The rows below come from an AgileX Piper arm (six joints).
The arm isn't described. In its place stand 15 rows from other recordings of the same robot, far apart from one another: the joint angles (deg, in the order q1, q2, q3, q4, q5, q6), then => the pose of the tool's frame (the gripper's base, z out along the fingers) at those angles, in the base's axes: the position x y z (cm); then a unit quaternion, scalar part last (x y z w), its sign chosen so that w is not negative.
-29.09, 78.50, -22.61, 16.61, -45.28, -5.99 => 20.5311 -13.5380 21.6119 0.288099 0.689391 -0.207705 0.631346
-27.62, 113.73, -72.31, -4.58, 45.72, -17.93 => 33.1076 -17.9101 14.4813 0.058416 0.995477 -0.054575 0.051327
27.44, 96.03, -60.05, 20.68, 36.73, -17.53 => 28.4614 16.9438 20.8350 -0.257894 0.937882 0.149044 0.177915
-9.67, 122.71, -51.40, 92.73, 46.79, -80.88 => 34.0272 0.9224 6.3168 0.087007 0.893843 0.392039 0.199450
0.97, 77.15, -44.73, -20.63, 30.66, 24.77 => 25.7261 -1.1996 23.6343 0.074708 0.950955 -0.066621 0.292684
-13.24, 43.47, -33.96, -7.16, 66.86, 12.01 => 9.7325 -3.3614 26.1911 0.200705 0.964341 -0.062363 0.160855
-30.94, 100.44, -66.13, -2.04, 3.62, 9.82 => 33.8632 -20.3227 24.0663 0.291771 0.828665 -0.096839 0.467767
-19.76, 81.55, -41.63, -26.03, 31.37, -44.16 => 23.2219 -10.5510 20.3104 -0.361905 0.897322 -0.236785 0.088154
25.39, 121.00, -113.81, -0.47, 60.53, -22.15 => 42.6381 20.1650 27.6668 -0.392722 0.888908 0.002722 0.235805
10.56, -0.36, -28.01, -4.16, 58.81, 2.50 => -0.2160 -0.6147 27.7188 -0.058692 0.842867 0.024639 0.534343
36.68, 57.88, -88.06, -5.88, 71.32, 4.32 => 12.4028 8.1368 49.1832 -0.241049 0.857184 0.110846 0.441412
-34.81, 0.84, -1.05, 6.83, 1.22, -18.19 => 4.6680 -3.2175 21.6740 0.137683 0.667988 -0.285964 0.673097
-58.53, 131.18, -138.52, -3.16, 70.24, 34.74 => 25.8875 -43.1986 30.8208 0.697172 0.660931 -0.083883 0.264736
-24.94, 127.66, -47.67, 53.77, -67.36, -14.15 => 28.5429 -20.7450 6.5482 0.467138 0.630134 -0.384470 0.486721
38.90, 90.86, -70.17, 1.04, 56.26, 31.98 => 24.6925 20.1008 27.1618 -0.055814 0.986013 0.097653 0.122991
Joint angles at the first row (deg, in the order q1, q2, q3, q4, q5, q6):
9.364, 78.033, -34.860, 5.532, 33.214, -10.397
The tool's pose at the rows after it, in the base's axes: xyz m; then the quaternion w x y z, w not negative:
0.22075 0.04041 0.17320 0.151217 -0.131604 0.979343 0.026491
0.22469 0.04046 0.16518 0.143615 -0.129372 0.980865 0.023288
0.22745 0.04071 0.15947 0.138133 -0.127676 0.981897 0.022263
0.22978 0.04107 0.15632 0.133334 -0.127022 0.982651 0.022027
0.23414 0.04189 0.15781 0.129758 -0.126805 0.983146 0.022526
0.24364 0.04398 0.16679 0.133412 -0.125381 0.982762 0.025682
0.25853 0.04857 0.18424 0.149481 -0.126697 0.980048 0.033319
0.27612 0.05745 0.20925 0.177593 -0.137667 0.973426 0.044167
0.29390 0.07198 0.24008 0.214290 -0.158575 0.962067 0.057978
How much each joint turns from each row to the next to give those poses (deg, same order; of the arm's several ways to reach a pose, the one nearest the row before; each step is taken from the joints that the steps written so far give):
0.001, 2.871, -0.011, -0.775, -1.654, 0.782
0.001, 2.213, -0.037, -0.560, -1.307, 0.635
-0.002, 1.593, -0.075, -0.136, -0.887, 0.265
0.001, 1.090, -0.310, -0.010, -0.227, 0.076
-0.002, 0.698, -1.262, 0.017, 0.977, 0.052
0.002, 0.384, -2.986, 0.354, 2.175, -0.010
0.195, 0.187, -4.807, 1.023, 2.758, -0.561
0.856, 0.147, -6.240, 1.324, 2.818, -1.121
1.752, 0.419, -7.390, 1.416, 2.628, -1.331

